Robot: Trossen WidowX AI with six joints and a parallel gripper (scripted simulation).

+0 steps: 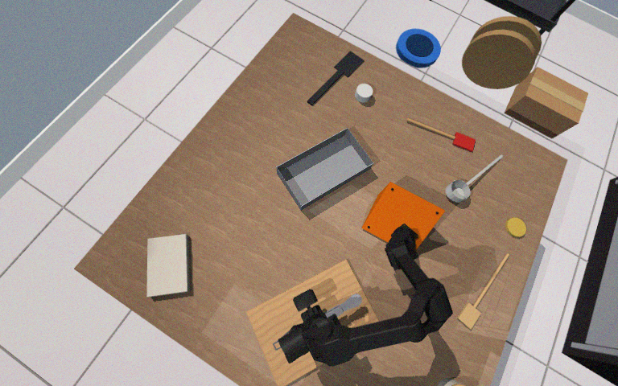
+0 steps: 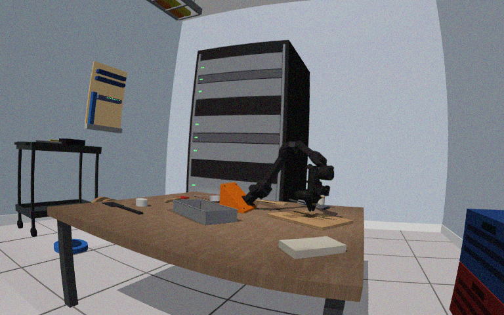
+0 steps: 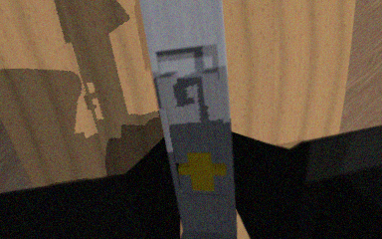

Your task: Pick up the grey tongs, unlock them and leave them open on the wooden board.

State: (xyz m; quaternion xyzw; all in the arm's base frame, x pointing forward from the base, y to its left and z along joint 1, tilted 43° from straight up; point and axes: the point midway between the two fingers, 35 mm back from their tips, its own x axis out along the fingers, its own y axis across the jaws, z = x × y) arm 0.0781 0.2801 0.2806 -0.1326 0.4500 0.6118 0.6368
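Right now my gripper tip is 40 mm below the yellow lock piece. Round my gripper tip: grey roasting tin 420 mm to the right, 280 mm ahead, 20 mm below; wooden board 40 mm below; block 470 mm ahead, 150 mm to the left, 30 mm below.
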